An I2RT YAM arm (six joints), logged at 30 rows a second.
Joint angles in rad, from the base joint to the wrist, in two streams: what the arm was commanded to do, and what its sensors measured. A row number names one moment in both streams.
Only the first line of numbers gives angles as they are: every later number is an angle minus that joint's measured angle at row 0.
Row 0, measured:
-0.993, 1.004, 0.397, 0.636, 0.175, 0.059
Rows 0 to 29, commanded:
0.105, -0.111, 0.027, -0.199, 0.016, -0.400
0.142, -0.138, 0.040, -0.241, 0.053, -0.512
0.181, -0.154, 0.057, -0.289, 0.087, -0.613
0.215, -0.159, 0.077, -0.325, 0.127, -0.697
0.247, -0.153, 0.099, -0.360, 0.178, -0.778
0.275, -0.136, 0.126, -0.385, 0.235, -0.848
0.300, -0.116, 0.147, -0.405, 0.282, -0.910
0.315, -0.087, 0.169, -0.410, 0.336, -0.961
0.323, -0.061, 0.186, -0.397, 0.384, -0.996
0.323, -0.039, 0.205, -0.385, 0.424, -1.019
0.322, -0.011, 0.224, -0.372, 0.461, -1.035
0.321, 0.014, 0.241, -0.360, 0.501, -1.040
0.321, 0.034, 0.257, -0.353, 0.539, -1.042
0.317, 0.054, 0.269, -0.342, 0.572, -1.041
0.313, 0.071, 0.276, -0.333, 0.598, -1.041
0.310, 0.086, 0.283, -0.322, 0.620, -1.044
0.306, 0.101, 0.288, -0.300, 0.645, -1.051
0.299, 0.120, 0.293, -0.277, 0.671, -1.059
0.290, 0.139, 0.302, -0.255, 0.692, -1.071
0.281, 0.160, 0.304, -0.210, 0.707, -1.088
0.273, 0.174, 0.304, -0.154, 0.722, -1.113
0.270, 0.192, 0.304, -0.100, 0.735, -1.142
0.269, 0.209, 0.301, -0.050, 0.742, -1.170
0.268, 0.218, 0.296, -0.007, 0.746, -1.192
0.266, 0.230, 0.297, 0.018, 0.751, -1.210
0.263, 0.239, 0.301, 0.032, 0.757, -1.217
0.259, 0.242, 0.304, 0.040, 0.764, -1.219
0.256, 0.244, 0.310, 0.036, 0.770, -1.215
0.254, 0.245, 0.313, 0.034, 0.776, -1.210
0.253, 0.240, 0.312, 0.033, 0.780, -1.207
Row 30, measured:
0.261, 0.245, 0.280, -0.053, 0.732, -1.187
